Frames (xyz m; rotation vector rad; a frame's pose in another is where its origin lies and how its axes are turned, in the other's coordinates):
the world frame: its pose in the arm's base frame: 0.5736 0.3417 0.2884 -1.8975 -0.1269 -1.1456
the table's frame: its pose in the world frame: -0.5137 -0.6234 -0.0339 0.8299 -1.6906 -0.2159
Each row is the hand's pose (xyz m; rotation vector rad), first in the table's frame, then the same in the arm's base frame.
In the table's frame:
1: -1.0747 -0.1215 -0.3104 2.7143 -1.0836 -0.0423
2: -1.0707 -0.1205 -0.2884 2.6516 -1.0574 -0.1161
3: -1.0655 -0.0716 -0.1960 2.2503 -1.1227 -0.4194
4: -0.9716 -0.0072 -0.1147 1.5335 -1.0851 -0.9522
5: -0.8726 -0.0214 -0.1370 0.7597 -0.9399 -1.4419
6: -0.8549 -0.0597 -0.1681 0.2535 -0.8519 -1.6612
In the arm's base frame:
1: -0.0263 -0.2632 0.3270 1.1456 0.0058 1.9962
2: -0.0439 -0.2537 0.3169 1.1161 -0.0825 1.9604
3: -0.0980 -0.2207 0.2336 0.9989 -0.5884 1.8845
4: -0.1196 -0.1036 0.1602 0.8080 -1.4064 1.4814
5: -0.0903 -0.0153 0.2031 0.6398 -2.0959 0.8014
6: -0.0794 -0.0098 0.2541 0.5288 -2.4442 0.3230

